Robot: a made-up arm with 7 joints. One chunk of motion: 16 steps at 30 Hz.
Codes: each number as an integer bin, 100 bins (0 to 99) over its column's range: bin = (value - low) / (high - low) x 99, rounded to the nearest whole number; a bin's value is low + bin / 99 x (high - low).
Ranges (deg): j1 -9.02..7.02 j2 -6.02..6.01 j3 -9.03..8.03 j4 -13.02..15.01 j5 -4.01..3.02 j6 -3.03..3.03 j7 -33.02..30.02
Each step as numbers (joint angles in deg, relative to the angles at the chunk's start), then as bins.
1 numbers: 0.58 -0.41 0.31 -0.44 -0.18 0.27 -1.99
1 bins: 59 46 54 44 54 54 49
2 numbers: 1.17 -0.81 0.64 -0.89 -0.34 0.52 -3.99
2 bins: 63 43 56 43 52 58 46
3 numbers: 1.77 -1.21 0.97 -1.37 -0.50 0.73 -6.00
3 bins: 67 40 58 41 49 61 42
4 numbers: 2.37 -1.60 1.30 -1.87 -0.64 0.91 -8.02
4 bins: 70 36 60 39 47 64 39
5 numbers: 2.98 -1.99 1.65 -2.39 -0.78 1.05 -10.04
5 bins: 74 33 62 38 45 67 36
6 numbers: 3.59 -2.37 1.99 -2.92 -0.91 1.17 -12.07
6 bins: 78 30 64 36 44 69 33
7 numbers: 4.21 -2.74 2.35 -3.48 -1.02 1.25 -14.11
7 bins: 82 27 66 34 42 70 30
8 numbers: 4.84 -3.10 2.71 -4.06 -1.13 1.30 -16.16
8 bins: 86 24 68 32 41 71 26
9 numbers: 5.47 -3.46 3.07 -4.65 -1.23 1.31 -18.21
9 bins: 89 21 70 30 39 71 23
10 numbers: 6.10 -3.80 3.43 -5.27 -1.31 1.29 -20.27
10 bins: 93 18 72 27 38 71 20
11 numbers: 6.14 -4.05 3.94 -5.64 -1.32 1.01 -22.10
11 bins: 94 16 75 26 38 66 17
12 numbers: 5.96 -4.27 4.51 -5.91 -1.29 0.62 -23.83
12 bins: 92 14 79 25 38 60 14
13 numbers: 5.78 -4.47 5.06 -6.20 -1.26 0.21 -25.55
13 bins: 91 13 82 24 39 53 12
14 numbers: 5.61 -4.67 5.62 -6.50 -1.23 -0.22 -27.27
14 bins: 90 11 85 23 39 46 9
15 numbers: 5.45 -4.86 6.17 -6.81 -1.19 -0.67 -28.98
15 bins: 89 10 88 22 40 39 6
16 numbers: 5.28 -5.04 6.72 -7.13 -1.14 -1.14 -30.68
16 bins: 88 8 91 21 40 31 4
